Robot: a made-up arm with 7 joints.
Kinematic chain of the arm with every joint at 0, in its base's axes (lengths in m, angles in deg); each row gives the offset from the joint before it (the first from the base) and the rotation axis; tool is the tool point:
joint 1: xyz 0 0 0.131 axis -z
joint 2: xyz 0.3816 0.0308 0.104 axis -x
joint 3: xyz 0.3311 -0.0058 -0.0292 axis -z
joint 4: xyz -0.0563 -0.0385 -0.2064 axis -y
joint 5: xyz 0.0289 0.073 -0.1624 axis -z
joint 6: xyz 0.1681 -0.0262 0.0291 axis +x
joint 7: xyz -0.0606 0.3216 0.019 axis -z
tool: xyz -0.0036 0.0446 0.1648
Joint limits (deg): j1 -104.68..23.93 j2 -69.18..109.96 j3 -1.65..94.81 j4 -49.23..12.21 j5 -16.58..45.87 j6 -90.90..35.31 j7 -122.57..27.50
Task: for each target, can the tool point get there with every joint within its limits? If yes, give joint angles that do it. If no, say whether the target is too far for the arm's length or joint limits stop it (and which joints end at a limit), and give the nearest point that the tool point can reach.
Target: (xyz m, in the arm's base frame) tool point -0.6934 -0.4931 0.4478
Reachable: no: joint limits stop it (at a limit: joint 1, joint 2, joint 3, joint 4, joint 5) | nearest point -0.7221 0.1522 0.2484 | short by 0.676 m
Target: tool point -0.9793 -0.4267 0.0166
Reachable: no: joint limits stop it (at a limit: joint 1, joint 3, joint 4, joint 5, joint 6) | nearest point -0.7372 0.1457 0.0974 | short by 0.627 m
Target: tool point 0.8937 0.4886 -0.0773
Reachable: yes | joints -17.89 19.41 40.58 6.92 0.55 -10.87 -47.89
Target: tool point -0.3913 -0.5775 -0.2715
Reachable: no: joint limits stop it (at a limit: joint 1, joint 3, joint 4, joint 5, joint 6) | nearest point 0.0915 -0.5899 -0.1412 | short by 0.500 m
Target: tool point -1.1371 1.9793 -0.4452
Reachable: no: too far | nearest point -0.6028 1.0492 -0.1148 | short by 1.122 m
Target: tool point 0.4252 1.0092 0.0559
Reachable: yes | joints -33.28 -53.65 15.82 -9.60 32.73 -57.62 -93.61
